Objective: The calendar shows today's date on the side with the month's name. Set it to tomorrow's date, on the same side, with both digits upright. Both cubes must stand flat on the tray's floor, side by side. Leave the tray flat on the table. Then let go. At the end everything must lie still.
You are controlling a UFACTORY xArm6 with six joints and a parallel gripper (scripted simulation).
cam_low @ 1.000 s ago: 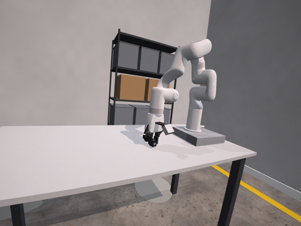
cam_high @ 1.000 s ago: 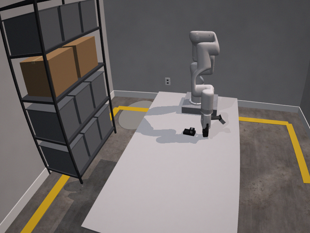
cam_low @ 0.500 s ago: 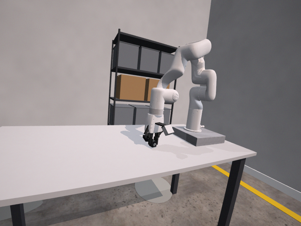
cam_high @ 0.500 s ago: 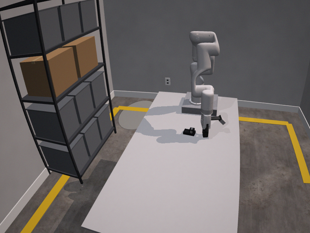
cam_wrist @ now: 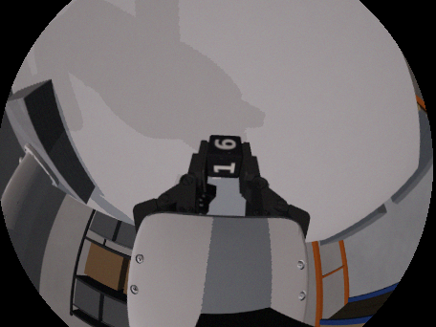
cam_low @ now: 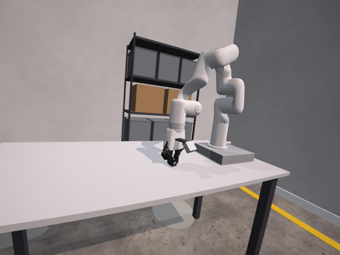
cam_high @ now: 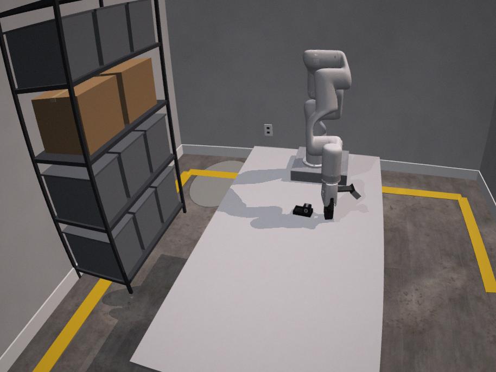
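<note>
Now: the black cube 1 cm below my hand.
</note>
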